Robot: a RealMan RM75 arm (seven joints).
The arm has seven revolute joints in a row. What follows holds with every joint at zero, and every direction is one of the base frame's.
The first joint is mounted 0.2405 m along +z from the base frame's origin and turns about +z.
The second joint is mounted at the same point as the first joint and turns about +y.
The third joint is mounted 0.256 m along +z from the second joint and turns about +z.
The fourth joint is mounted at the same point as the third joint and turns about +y.
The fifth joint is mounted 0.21 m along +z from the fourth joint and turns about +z.
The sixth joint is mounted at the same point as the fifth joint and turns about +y.
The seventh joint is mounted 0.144 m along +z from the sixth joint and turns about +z.
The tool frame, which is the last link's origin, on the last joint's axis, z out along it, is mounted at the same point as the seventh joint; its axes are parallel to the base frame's.
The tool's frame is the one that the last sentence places.
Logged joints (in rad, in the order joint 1, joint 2, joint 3, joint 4, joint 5, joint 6, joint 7), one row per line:
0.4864, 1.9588, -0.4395, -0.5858, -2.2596, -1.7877, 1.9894
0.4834, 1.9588, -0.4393, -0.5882, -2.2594, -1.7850, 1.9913
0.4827, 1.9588, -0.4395, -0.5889, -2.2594, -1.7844, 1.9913
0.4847, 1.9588, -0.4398, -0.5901, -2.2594, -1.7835, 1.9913
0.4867, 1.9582, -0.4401, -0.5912, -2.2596, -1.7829, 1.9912
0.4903, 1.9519, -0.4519, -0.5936, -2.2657, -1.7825, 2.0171
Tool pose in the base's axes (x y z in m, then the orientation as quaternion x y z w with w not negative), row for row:
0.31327, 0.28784, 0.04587, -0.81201, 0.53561, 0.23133, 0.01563
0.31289, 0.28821, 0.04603, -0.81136, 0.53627, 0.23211, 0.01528
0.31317, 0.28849, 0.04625, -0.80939, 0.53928, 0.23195, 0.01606
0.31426, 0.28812, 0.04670, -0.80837, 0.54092, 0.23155, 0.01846
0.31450, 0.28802, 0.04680, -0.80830, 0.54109, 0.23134, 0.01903
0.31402, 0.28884, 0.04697, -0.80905, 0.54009, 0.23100, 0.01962
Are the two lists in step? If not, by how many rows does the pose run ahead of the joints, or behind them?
The pose runs 2 rows behind the joints: the pose in row i belongs to the joints in row i - 2.
